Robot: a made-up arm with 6 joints.
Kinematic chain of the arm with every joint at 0, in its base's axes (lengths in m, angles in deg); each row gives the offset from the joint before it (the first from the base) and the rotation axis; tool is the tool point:
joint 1: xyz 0 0 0.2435 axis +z
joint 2: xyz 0 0 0 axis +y
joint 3: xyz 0 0 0.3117 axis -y
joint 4: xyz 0 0 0 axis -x
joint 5: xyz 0.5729 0 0 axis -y
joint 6: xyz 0 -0.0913 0 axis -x
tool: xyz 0 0 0
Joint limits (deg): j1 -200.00..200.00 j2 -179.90..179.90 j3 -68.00..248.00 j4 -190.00..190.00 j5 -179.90..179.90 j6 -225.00..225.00
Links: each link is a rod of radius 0.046 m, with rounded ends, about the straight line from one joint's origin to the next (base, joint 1, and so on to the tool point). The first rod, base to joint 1, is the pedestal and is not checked.
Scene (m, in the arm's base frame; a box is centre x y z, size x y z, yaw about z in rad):
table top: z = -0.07
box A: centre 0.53 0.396 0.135 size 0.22 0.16 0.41 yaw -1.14
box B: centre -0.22 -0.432 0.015 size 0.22 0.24 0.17 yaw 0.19
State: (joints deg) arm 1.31 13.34 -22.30 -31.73 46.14 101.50
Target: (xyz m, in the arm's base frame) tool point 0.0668 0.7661 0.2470
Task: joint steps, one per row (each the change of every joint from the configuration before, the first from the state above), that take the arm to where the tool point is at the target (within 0.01 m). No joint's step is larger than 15 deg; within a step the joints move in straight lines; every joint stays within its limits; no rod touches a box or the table.
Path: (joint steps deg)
1: 9.89 1.41 14.43 11.47 -3.13 7.51
2: 9.88 1.40 14.43 11.46 -3.12 7.51
3: 9.89 1.41 14.43 11.47 -3.13 7.51
4: 9.89 1.40 14.43 11.47 -3.13 7.51
5: 9.88 1.41 14.43 11.46 -3.12 7.51
6: 10.04 6.73 -4.79 -14.00 3.90 -9.38
7: 10.04 6.74 -4.78 -14.01 3.91 -9.39
8: 10.04 6.73 -4.78 -14.00 3.91 -9.39
9: 10.03 6.74 -4.78 -14.01 3.91 -9.39

